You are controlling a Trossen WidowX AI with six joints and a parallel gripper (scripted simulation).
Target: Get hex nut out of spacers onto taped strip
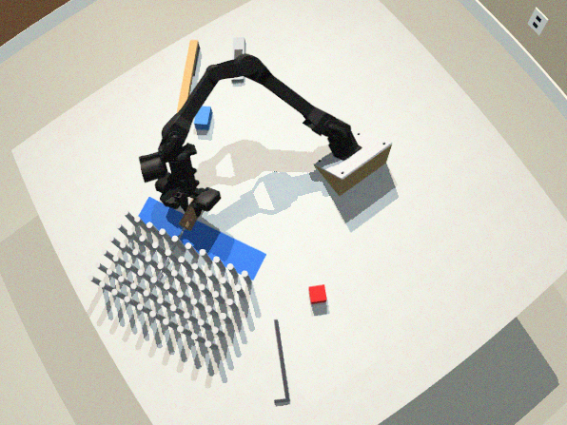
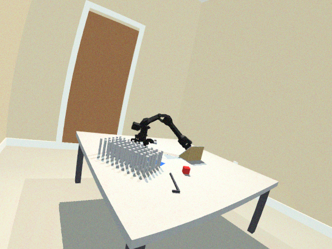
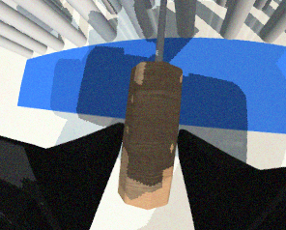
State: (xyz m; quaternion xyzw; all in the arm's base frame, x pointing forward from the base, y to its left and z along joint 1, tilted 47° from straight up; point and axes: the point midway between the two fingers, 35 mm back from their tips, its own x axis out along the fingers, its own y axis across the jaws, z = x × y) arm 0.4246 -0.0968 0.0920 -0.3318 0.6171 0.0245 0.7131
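Right now the blue taped strip is 20 mm ahead of my gripper tip, 60 mm to the left of it and 20 mm below it. The rest, counted from my gripper tip: blue cube (180 mm behind, 230 mm to the right); then grey block (380 mm behind, 340 mm to the right); then red cube (140 mm behind, 380 mm to the left).
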